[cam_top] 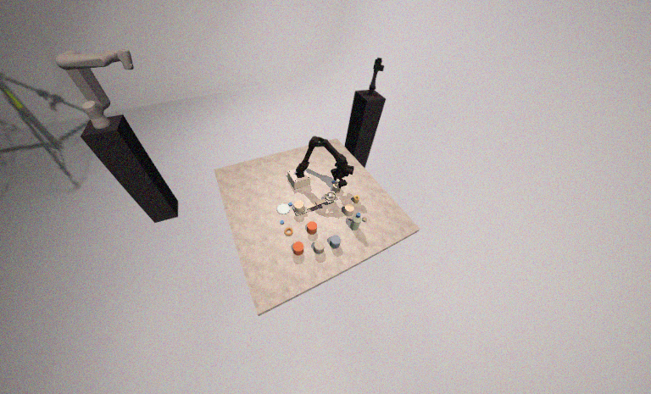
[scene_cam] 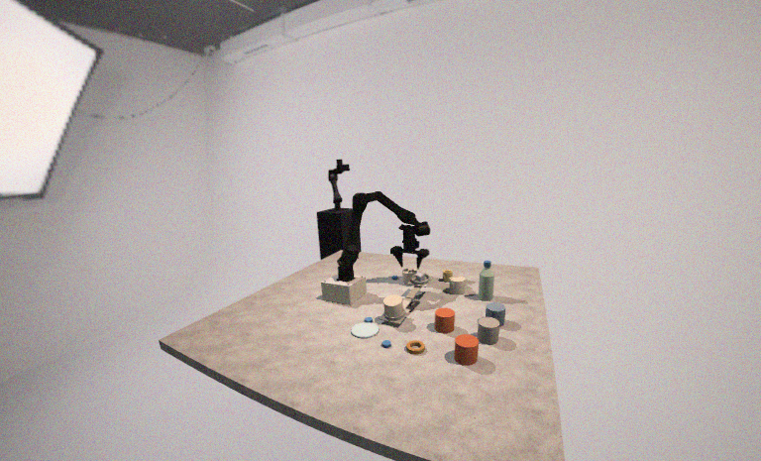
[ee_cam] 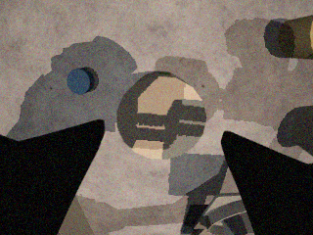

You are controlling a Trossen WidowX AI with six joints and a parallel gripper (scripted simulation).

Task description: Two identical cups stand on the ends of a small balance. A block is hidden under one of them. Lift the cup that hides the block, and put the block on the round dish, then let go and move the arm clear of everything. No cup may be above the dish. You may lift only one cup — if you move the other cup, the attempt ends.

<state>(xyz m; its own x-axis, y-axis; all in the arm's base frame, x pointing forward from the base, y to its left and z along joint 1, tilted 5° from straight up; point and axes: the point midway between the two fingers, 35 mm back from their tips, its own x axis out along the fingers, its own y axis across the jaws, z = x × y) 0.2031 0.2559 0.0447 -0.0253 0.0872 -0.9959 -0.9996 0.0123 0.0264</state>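
The shiny block is 100 mm ahead of my gripper tip, 110 mm to the right of it and 10 mm above it. Also, from my gripper tip: balance 100 mm ahead, 240 mm to the right, 50 mm below; balance beam 100 mm ahead, 240 mm to the right, 40 mm below; yellow piece 160 mm ahead, 100 mm to the left, 50 mm below.
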